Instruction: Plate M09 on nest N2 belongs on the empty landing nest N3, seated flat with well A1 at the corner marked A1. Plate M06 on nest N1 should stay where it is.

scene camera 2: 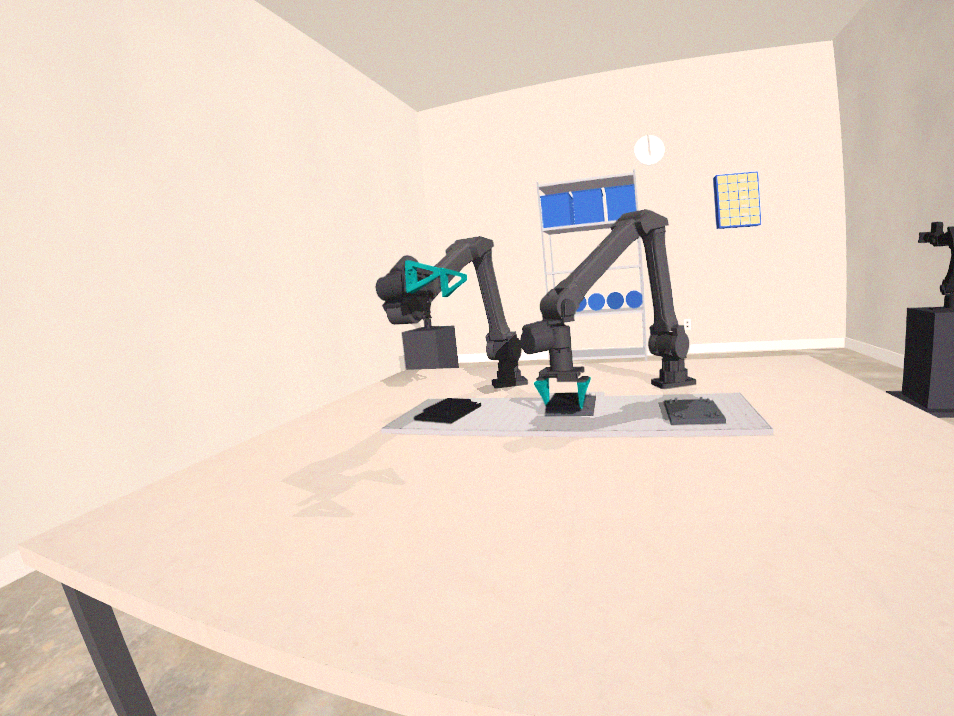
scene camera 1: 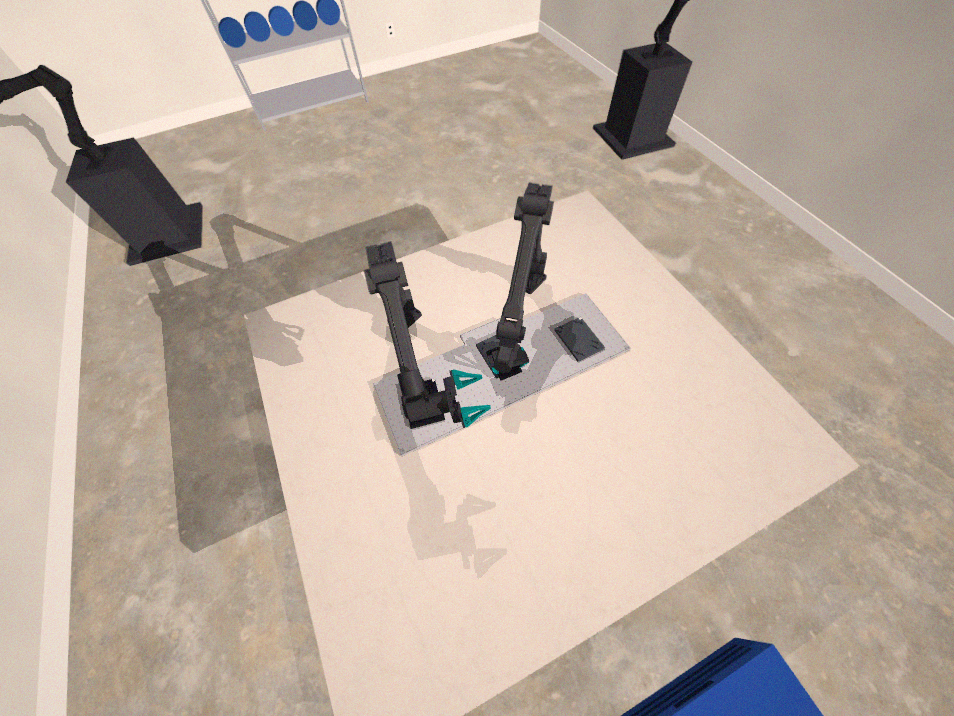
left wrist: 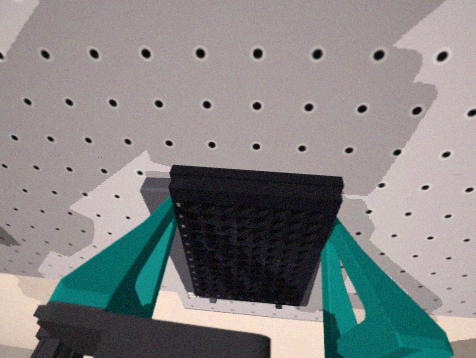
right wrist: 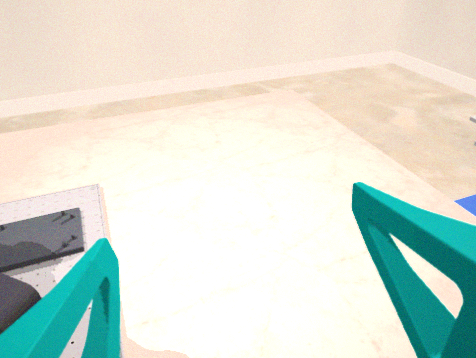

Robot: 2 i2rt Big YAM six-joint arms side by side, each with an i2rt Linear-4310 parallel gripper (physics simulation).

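Black plate M09 (scene camera 2: 564, 400) (left wrist: 255, 245) is between the fingers of my left gripper (scene camera 1: 509, 362) (scene camera 2: 564, 404) (left wrist: 253, 208), shut on its sides. It is over dark nest N2 (scene camera 2: 590, 406) (left wrist: 154, 187), whose edge shows left of the plate in the left wrist view; any gap underneath is unclear. Empty grey nest N3 (scene camera 1: 578, 339) (scene camera 2: 695, 412) (right wrist: 55, 232) has small corner posts; its A1 mark is unreadable. Black plate M06 (scene camera 2: 447, 409) lies on nest N1, which is largely hidden under it. My right gripper (scene camera 1: 485, 392) (scene camera 2: 453, 274) (right wrist: 233, 221) is open and empty, high above the board.
The nests stand on a pale perforated board (scene camera 1: 612, 336) (scene camera 2: 631, 423) (left wrist: 230, 80) on the table (scene camera 1: 616, 477) (scene camera 2: 500, 554). The right arm (scene camera 1: 399, 331) hangs over the N1 end; the left arm (scene camera 1: 524, 269) reaches over the middle.
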